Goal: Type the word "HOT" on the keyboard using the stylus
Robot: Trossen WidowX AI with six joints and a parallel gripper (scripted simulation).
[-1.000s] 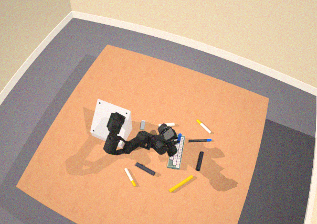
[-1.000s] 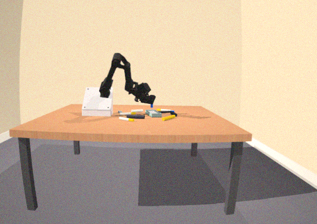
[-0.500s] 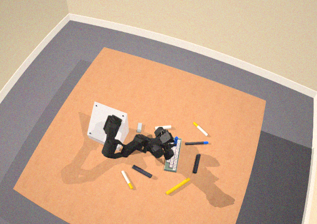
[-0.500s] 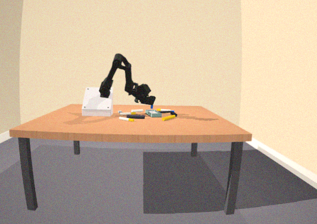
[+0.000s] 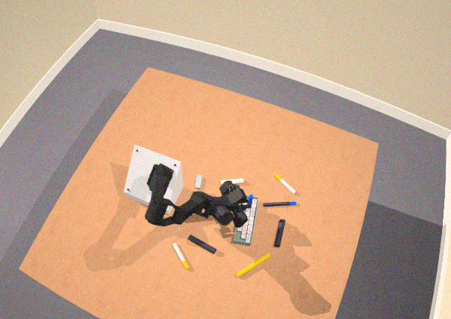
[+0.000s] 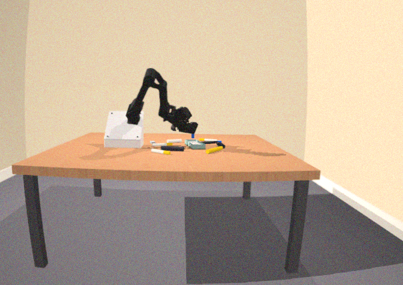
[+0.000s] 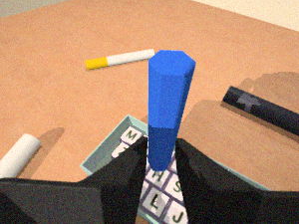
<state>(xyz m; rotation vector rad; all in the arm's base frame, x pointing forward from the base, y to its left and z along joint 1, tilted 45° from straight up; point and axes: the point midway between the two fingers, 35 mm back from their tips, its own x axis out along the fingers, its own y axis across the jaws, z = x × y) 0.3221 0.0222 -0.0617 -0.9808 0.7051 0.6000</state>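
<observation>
The yellow bar is 21 cm to the right of my gripper tip, 13 cm ahead of it and 6 cm below it. Round my gripper tip: white bar 12 cm behind, 9 cm to the left, 6 cm below; blue-tipped dark pen 13 cm ahead, 10 cm to the left, 6 cm below; blue stylus 2 cm below.
</observation>
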